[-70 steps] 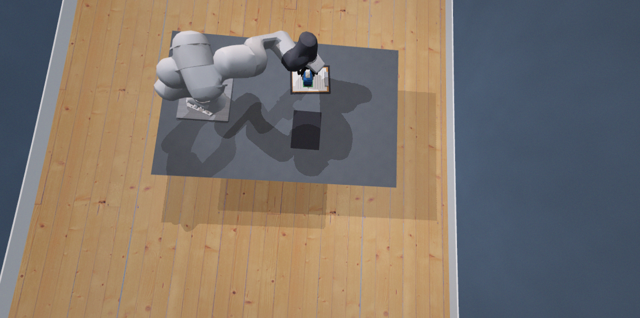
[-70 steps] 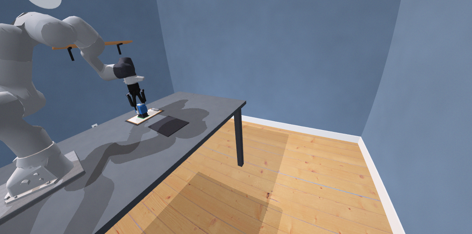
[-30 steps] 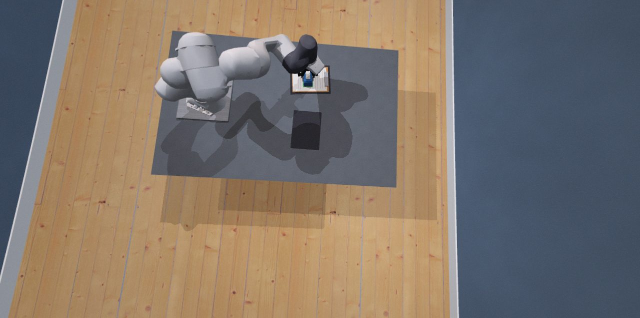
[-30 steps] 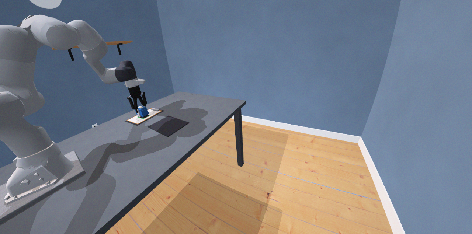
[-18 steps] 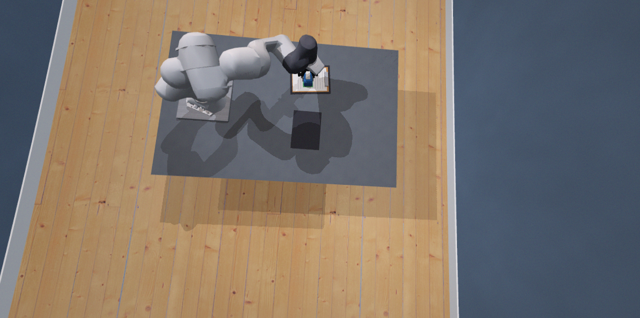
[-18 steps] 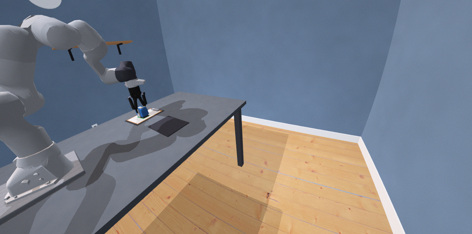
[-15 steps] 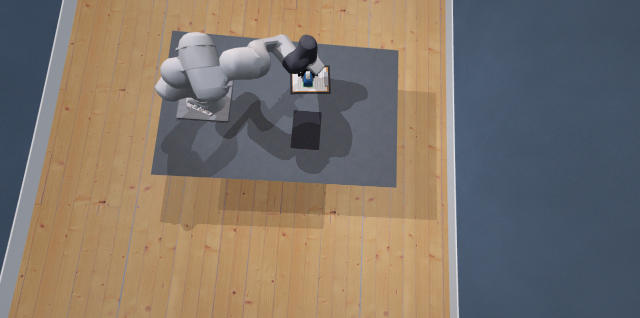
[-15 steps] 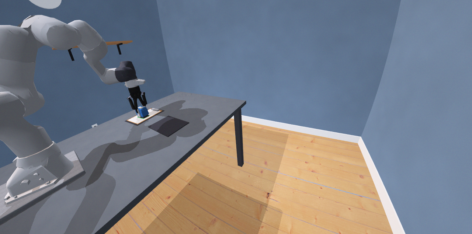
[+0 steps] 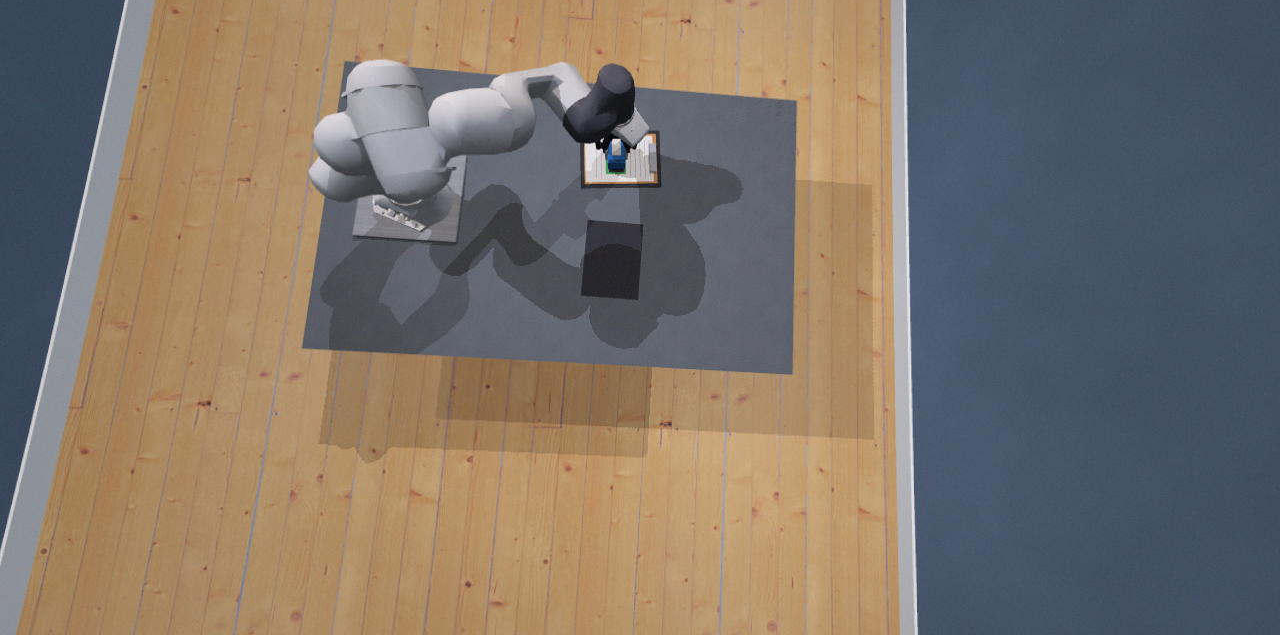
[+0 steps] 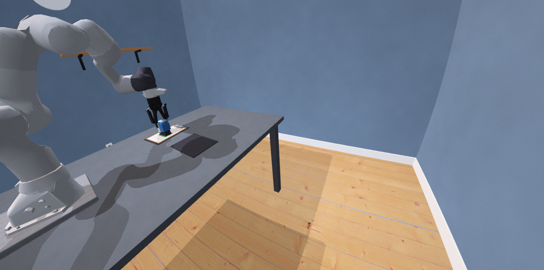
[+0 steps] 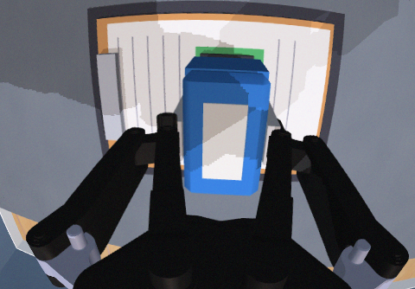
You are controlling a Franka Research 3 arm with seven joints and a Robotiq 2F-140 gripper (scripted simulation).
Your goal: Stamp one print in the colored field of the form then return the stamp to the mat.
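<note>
Right now my hand is 20 mm above the blue stamp. The rest, counted from my hand: dark mat 310 mm to the right, 60 mm below, 60 mm ahead; then form 60 mm below, 20 mm ahead, 10 mm to the left.
</note>
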